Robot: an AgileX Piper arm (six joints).
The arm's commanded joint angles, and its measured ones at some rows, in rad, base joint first. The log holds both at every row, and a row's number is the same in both.
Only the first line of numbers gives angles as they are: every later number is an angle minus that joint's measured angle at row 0.
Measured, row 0:
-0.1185, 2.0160, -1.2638, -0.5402, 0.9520, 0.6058
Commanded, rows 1 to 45:
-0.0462, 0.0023, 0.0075, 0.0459, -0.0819, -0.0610
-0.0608, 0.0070, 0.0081, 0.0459, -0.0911, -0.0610
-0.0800, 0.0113, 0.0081, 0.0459, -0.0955, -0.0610
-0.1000, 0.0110, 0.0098, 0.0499, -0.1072, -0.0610
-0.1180, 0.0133, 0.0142, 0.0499, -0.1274, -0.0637
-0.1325, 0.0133, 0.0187, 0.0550, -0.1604, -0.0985
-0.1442, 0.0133, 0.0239, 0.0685, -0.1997, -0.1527
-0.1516, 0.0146, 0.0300, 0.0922, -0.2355, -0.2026
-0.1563, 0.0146, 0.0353, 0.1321, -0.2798, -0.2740
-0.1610, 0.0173, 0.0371, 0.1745, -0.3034, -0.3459
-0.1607, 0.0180, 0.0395, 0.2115, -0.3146, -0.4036
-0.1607, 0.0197, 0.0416, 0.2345, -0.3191, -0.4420
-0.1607, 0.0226, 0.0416, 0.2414, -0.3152, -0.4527
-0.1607, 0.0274, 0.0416, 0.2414, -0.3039, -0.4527
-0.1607, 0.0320, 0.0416, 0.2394, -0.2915, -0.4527
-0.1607, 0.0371, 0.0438, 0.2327, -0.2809, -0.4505
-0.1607, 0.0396, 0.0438, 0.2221, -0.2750, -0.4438
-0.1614, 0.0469, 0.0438, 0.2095, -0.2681, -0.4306
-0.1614, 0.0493, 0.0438, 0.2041, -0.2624, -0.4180
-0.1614, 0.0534, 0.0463, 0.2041, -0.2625, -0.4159
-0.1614, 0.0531, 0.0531, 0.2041, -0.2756, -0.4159
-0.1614, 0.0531, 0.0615, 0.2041, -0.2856, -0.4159
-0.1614, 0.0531, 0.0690, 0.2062, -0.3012, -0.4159
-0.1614, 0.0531, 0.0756, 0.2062, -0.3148, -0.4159
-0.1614, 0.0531, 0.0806, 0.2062, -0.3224, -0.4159
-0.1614, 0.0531, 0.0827, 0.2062, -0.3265, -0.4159
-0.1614, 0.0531, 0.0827, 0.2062, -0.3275, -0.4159
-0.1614, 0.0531, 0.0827, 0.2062, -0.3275, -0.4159
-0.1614, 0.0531, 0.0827, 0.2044, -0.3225, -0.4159
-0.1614, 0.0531, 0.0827, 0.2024, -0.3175, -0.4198
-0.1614, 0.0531, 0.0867, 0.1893, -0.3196, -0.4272
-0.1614, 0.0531, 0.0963, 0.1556, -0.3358, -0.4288
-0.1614, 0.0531, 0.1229, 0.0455, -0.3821, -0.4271
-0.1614, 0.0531, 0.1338, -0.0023, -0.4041, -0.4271
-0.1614, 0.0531, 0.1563, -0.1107, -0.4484, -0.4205
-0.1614, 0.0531, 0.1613, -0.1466, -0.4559, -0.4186
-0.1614, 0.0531, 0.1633, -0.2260, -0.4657, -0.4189
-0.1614, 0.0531, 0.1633, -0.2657, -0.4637, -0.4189
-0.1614, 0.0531, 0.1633, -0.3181, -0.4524, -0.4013
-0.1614, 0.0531, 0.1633, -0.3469, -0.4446, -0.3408
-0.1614, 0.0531, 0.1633, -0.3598, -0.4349, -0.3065
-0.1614, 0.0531, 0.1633, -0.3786, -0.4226, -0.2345
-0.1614, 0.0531, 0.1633, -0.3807, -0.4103, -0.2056
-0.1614, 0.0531, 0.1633, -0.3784, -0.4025, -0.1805
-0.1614, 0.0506, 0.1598, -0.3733, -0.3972, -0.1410
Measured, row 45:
-0.1591, 0.0491, 0.1558, -0.3683, -0.4238, -0.2499
